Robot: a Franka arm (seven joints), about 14 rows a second.
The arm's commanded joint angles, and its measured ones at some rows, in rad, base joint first. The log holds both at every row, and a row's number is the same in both.
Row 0, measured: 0.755, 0.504, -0.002, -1.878, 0.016, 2.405, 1.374
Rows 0 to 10, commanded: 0.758, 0.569, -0.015, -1.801, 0.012, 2.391, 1.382; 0.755, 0.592, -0.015, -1.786, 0.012, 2.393, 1.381; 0.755, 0.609, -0.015, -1.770, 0.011, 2.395, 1.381; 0.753, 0.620, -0.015, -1.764, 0.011, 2.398, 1.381; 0.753, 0.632, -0.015, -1.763, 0.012, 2.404, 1.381; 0.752, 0.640, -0.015, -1.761, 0.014, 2.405, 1.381; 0.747, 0.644, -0.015, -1.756, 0.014, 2.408, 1.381; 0.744, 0.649, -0.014, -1.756, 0.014, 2.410, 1.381; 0.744, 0.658, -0.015, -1.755, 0.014, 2.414, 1.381; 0.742, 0.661, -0.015, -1.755, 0.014, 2.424, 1.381; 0.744, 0.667, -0.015, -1.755, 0.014, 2.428, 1.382
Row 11, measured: 0.751, 0.644, -0.020, -1.782, 0.016, 2.423, 1.374
